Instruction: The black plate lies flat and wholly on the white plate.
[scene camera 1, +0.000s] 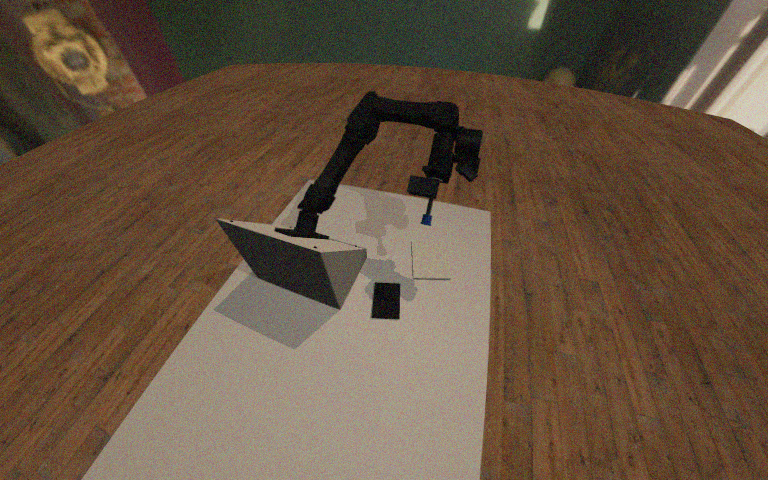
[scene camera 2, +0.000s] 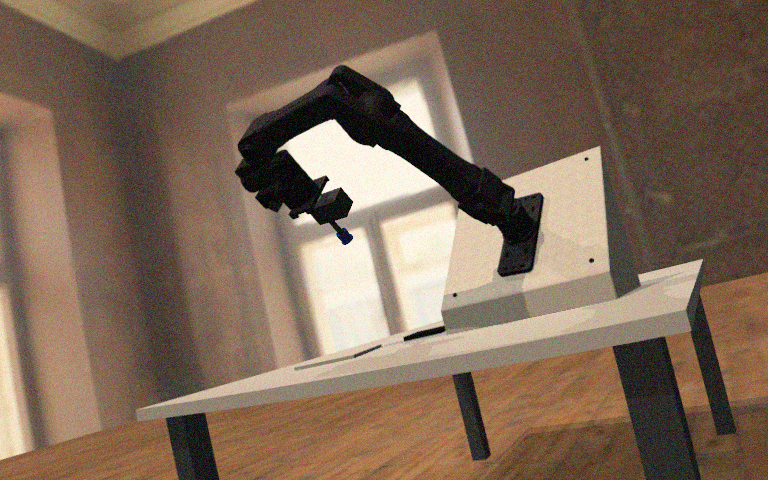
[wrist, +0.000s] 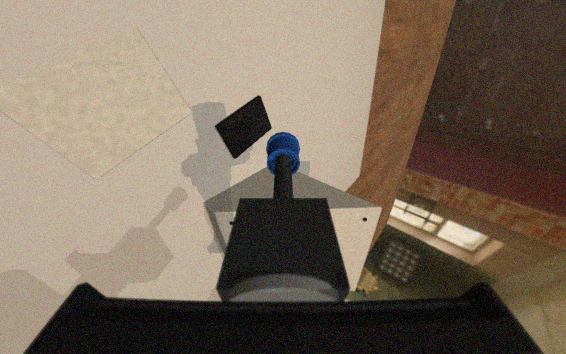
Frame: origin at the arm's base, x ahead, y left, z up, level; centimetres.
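Seen in the pictures: end effector, tool point: (scene camera 1: 425, 224) (scene camera 2: 347, 239) (wrist: 283, 147); arm's base, origin of the base link: (scene camera 1: 304, 235) (scene camera 2: 522, 234).
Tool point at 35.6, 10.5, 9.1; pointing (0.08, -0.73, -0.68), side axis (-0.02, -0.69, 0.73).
Note:
Pixels of each thing's middle, then the offset from my tool point to it, as dx, dy, dz.
- black plate, body centre: (scene camera 2: 428, 332) (wrist: 246, 127) (scene camera 1: 386, 300) -5.8, -13.5, -24.2
- white plate, body centre: (wrist: 113, 105) (scene camera 2: 340, 356) (scene camera 1: 429, 258) +2.3, +8.1, -24.3
The black plate (scene camera 1: 385, 301) (scene camera 2: 424, 333) (wrist: 244, 127) is a small dark rectangle lying flat on the white table top, beside the white plate and apart from it. The white plate (scene camera 1: 433, 261) (scene camera 2: 325, 362) (wrist: 100, 100) is larger, thin and square, and lies flat on the table; it is nearly the table's colour, so mainly its edge lines show in the scene views. My gripper (scene camera 1: 426, 219) (scene camera 2: 344, 236) (wrist: 283, 150), a blue suction cup on a thin black rod, hangs high above the table. It is open, with nothing on it and touching neither plate.
The wedge-shaped base block (scene camera 1: 283, 260) (scene camera 2: 557, 226) (wrist: 357, 240) carries the arm and stands near the black plate. The white table (scene camera 1: 339, 396) (scene camera 2: 226, 399) (wrist: 310, 50) has dark legs and stands over a brown wooden floor (scene camera 1: 594, 283). Arm shadows fall near both plates.

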